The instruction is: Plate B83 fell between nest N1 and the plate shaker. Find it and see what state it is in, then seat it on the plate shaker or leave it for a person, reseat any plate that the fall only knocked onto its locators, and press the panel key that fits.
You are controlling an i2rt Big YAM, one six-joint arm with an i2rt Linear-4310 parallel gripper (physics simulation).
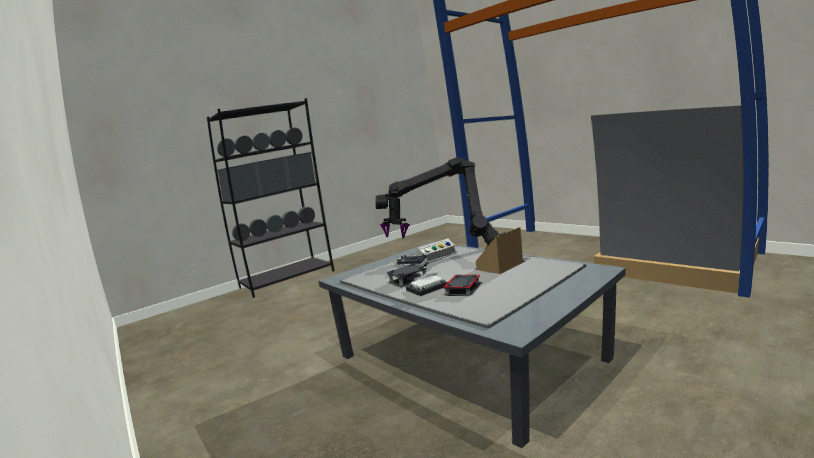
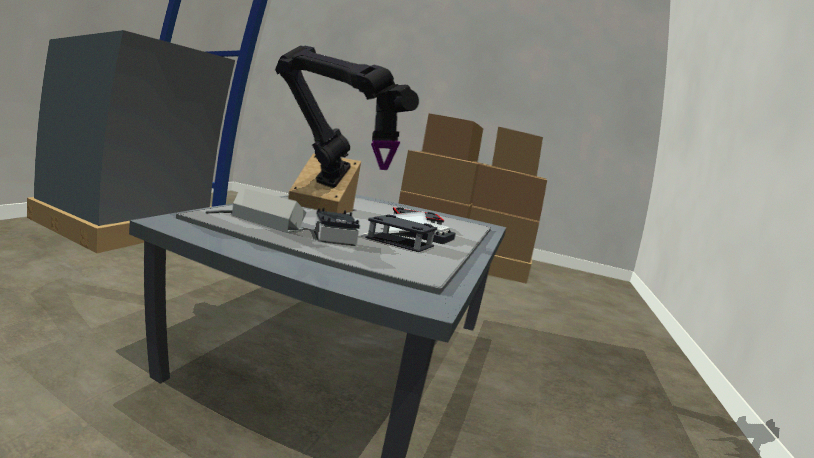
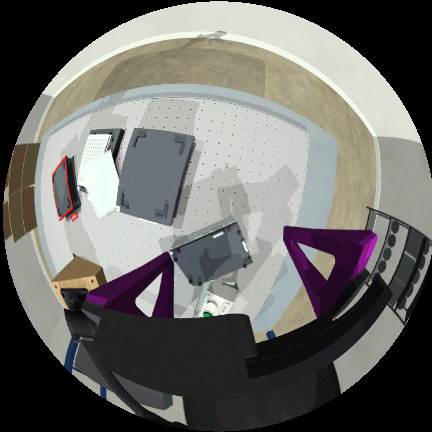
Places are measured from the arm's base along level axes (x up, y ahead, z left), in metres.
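Pixels of known places: gripper, between the fingertips: (image 1: pixel 395 237) (image 2: pixel 383 169) (image 3: pixel 227 246); arm's base, origin of its link: (image 1: pixel 496 243) (image 2: pixel 333 173) (image 3: pixel 75 297).
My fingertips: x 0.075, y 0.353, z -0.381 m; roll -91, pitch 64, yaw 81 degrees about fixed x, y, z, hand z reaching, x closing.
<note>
For each thing: its top centre in the pictures, then the offset to it from my fingertips. "pt": a spot on its surface instead. Level surfaces: height alone.
- shaker, a spot on its surface: (image 3: pixel 212 255) (image 1: pixel 410 259) pt dy -0.092, dx -0.146, dz -0.023 m
- white welled plate, centre of its top: (image 3: pixel 89 159) (image 1: pixel 426 280) dy +0.051, dx -0.162, dz +0.303 m
- key panel, centre of its top: (image 2: pixel 270 193) (image 3: pixel 214 324) (image 1: pixel 435 243) dy -0.305, dx -0.117, dz -0.072 m
- perforated board, height of its surface: dx -0.200 m
- table, height of its surface: dx -0.213 m
My gripper (image 1: pixel 395 236) (image 2: pixel 384 168) (image 3: pixel 227 246) is open and empty, high above the plate shaker. The shaker (image 1: pixel 410 260) (image 2: pixel 336 234) (image 3: pixel 212 255) is a light box with a dark, clipped top; no plate shows on it. A raised dark grey stand (image 1: pixel 405 274) (image 2: pixel 401 223) (image 3: pixel 155 175) has corner locators and a bare top; the space beneath it is mostly hidden. A white welled plate (image 1: pixel 428 283) (image 3: pixel 97 147) is on a black base, partly covered by a pale smooth sheet (image 3: pixel 102 185). The key panel (image 1: pixel 437 248) (image 3: pixel 215 304) has white, green, yellow and blue keys. I cannot tell which piece is B83.
A red-edged stand (image 1: pixel 462 281) (image 3: pixel 62 187) is beyond the white plate. The arm's wooden base block (image 1: pixel 500 251) (image 2: pixel 327 185) (image 3: pixel 80 275) stands at the table's rear. The perforated board (image 1: pixel 529 284) (image 2: pixel 418 272) (image 3: pixel 250 125) lies on the table (image 1: pixel 603 272).
</note>
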